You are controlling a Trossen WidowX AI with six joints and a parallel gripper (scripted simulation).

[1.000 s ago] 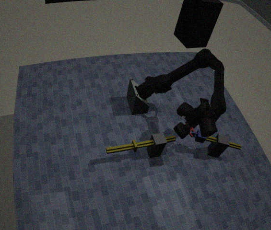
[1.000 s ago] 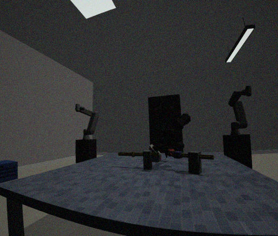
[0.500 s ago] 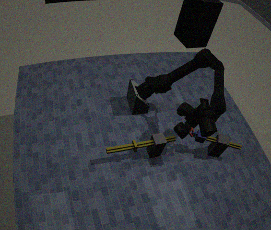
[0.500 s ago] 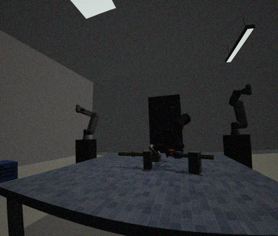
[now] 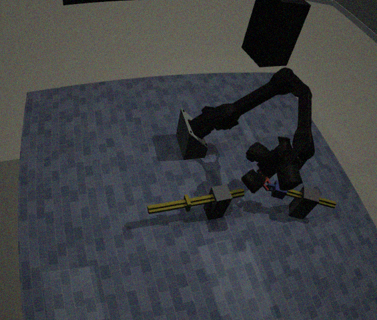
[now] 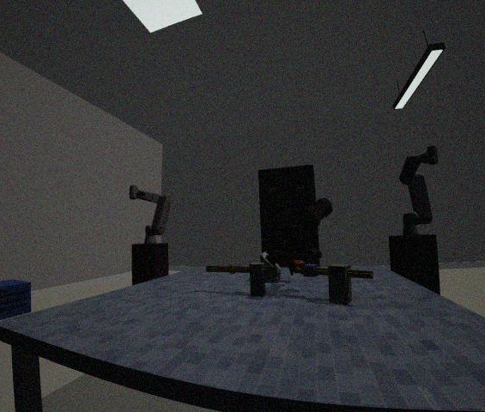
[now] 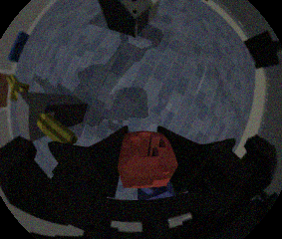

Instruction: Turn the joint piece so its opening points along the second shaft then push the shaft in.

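Now: the red joint piece 20 mm ahead of my gripper tip, 10 mm to the left of it and 40 mm above it.
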